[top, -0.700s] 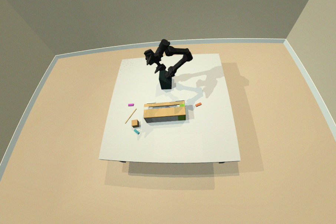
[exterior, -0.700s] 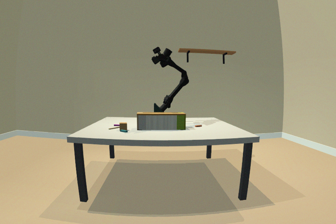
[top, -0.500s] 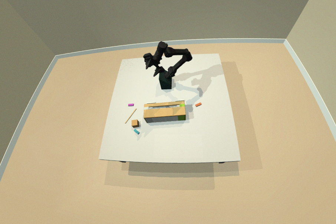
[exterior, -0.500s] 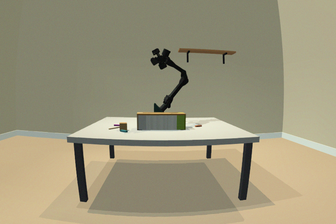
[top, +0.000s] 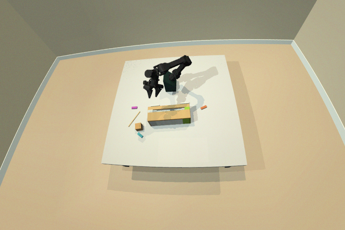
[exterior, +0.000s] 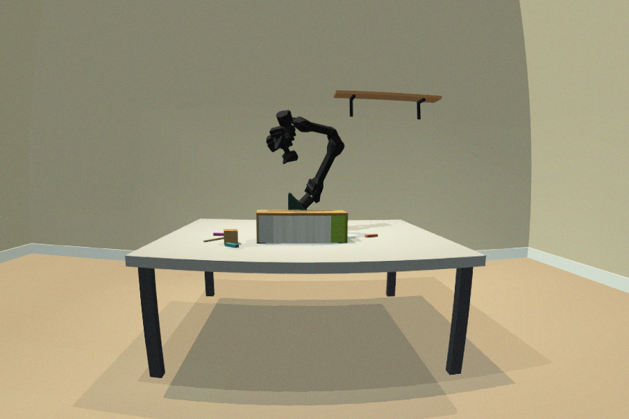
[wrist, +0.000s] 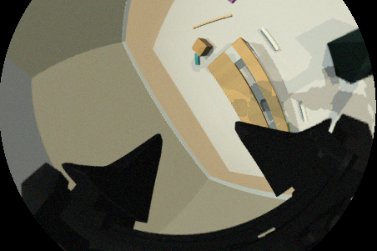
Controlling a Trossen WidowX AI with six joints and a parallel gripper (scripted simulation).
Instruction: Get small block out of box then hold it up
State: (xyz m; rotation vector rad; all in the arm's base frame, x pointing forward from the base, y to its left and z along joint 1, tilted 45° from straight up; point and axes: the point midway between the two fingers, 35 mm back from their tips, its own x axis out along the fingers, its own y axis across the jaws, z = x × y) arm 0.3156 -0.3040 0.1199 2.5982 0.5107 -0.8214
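Right now my gripper tip is 2 cm past the box, 9 cm to the right of it and 30 cm above it. Also, from my gripper tip: tan cube 9 cm ahead, 21 cm to the right, 34 cm below; then dark grey block 1 cm behind, 12 cm to the left, 28 cm below; then thin stick 1 cm behind, 27 cm to the right, 36 cm below.
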